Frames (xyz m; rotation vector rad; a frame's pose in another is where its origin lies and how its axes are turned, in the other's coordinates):
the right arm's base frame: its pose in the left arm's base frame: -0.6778 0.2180 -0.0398 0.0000 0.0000 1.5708
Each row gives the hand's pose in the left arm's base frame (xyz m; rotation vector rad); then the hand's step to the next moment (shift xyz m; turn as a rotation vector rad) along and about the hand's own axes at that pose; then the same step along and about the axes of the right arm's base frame.
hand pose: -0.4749 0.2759 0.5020 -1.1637 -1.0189 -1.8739
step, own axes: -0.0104 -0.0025 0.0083 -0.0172 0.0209 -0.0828
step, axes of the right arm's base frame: 0.0100 -0.0047 -0.0078 -0.0797 0.0071 -0.0344
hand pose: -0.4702 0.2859 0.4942 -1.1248 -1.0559 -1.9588
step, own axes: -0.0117 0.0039 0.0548 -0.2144 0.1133 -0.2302
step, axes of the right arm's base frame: 0.0474 -0.0291 0.0079 -0.2261 -0.0974 -0.2263
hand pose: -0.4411 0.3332 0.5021 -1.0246 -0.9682 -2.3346
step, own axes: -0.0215 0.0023 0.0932 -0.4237 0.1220 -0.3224
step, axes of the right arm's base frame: 0.0687 -0.0593 0.0302 -0.2809 -0.1940 -0.4264
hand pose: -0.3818 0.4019 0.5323 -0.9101 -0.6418 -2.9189
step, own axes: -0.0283 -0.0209 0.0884 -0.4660 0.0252 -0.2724
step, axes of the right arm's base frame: 0.0506 -0.0685 0.0425 -0.1772 -0.2430 -0.4490
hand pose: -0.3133 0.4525 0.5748 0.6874 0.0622 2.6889
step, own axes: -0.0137 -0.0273 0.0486 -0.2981 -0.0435 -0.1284
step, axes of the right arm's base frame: 0.0183 -0.0433 0.0330 -0.0598 -0.1971 -0.2546
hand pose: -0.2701 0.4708 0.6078 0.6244 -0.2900 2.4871
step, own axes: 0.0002 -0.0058 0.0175 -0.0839 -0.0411 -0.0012
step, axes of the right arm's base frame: -0.0009 -0.0096 0.0157 -0.0046 -0.0847 -0.0393
